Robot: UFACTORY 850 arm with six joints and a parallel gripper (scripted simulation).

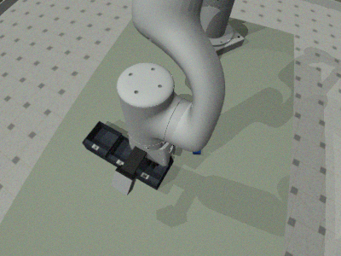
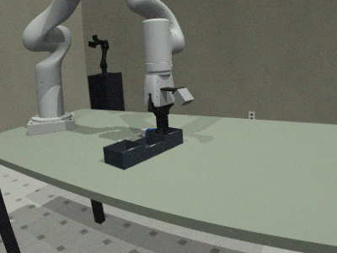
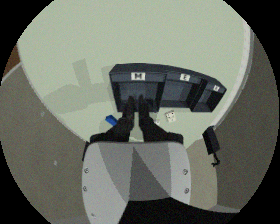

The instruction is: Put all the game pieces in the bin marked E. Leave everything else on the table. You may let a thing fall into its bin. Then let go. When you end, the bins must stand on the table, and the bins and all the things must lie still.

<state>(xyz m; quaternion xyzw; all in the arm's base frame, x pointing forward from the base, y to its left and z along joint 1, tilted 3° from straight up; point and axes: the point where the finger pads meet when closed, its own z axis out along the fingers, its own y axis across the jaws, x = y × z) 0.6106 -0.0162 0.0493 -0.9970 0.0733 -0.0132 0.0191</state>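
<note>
Right now my hand is 140 mm past the white domino, 30 mm to the left of it and 70 mm above it. Round my hand: cream domino (120 mm behind, 90 mm to the right, 70 mm below); then dark three-part bin (10 mm behind, 90 mm to the right, 50 mm below); then dark ring (80 mm behind, 40 mm to the right, 70 mm below).
</note>
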